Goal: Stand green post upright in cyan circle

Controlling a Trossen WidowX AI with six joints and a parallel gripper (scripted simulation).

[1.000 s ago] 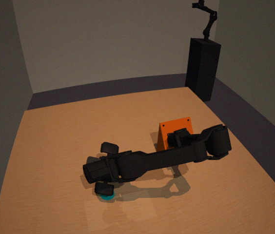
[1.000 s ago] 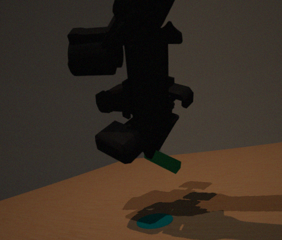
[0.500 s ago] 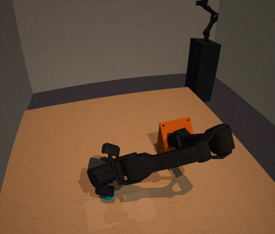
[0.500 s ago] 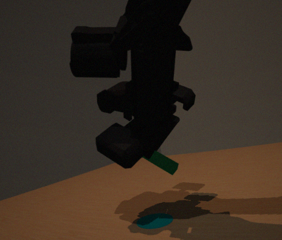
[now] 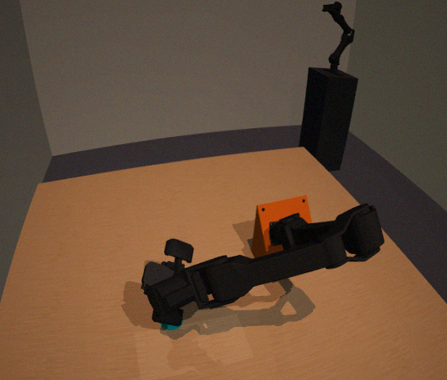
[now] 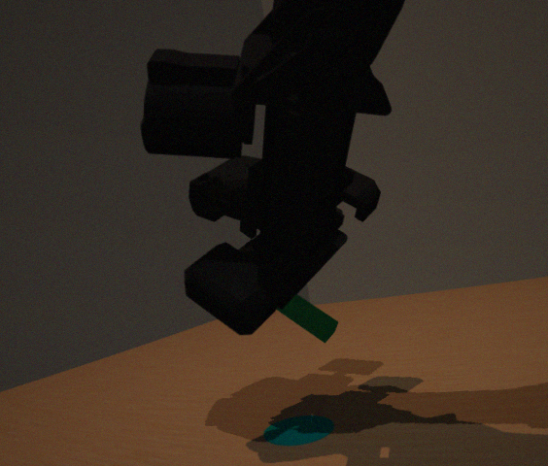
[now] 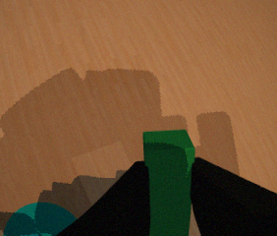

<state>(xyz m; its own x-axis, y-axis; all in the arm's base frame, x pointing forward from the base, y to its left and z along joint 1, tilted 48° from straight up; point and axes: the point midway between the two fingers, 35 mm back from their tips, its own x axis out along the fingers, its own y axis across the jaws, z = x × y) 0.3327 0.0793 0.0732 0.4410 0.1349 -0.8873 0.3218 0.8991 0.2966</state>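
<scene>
The cyan circle is 2 cm behind my gripper tip, 4 cm to the left of it and 11 cm below it. The rest, counted from my gripper tip: green post (2 cm behind, 1 cm below).
</scene>
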